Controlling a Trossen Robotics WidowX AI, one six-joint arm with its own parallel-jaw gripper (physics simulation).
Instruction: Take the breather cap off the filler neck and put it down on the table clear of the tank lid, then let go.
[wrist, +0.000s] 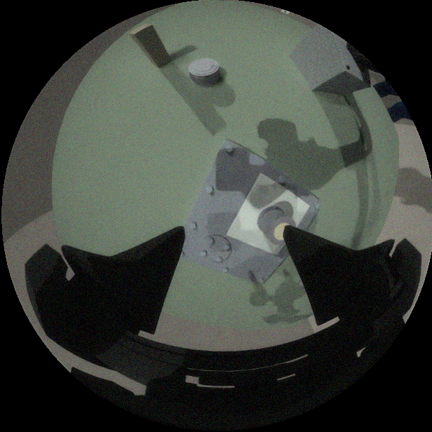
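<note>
The tank lid (202, 210) is a grey bolted plate lying turned on the green table top, with a white square patch (245, 230) on it. A round dark grey fitting (266, 220), seemingly the filler neck, stands on the patch. A small pale yellow disc (281, 230) shows at its lower right, partly behind the right finger; I cannot tell whether it is the breather cap. A round grey ridged piece (204, 70), cap-like, stands upright on the table beyond the lid, apart from it. My gripper (235, 231) is open, its fingers apart above the lid, with no object between them.
A brown block (154, 47) stands at the upper left beside the round grey piece. A large grey box (325, 60) stands at the upper right. Dark shadows fall across the green table top (125, 150) and lid. Dark blue striped items (397, 111) show at the right edge.
</note>
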